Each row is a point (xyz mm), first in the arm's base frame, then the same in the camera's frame.
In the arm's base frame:
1: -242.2 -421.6 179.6
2: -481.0 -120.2 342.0
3: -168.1 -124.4 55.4
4: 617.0 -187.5 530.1
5: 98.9 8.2 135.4
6: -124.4 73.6 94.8
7: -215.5 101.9 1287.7
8: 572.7 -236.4 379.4
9: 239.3 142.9 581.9
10: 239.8 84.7 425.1
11: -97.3 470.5 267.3
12: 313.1 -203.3 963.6
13: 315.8 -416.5 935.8
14: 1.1 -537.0 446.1
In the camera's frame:
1: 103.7 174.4 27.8
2: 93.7 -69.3 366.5
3: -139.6 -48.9 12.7
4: -716.0 659.1 123.1
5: -431.6 46.7 41.1
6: -299.7 -137.1 108.8
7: -271.6 416.7 1169.3
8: -647.7 589.5 -9.5
9: -634.7 264.4 426.6
10: -595.0 221.8 269.8
11: -575.9 -297.4 402.1
12: -480.0 733.3 591.4
13: -346.3 862.4 483.2
14: -16.6 519.8 126.4

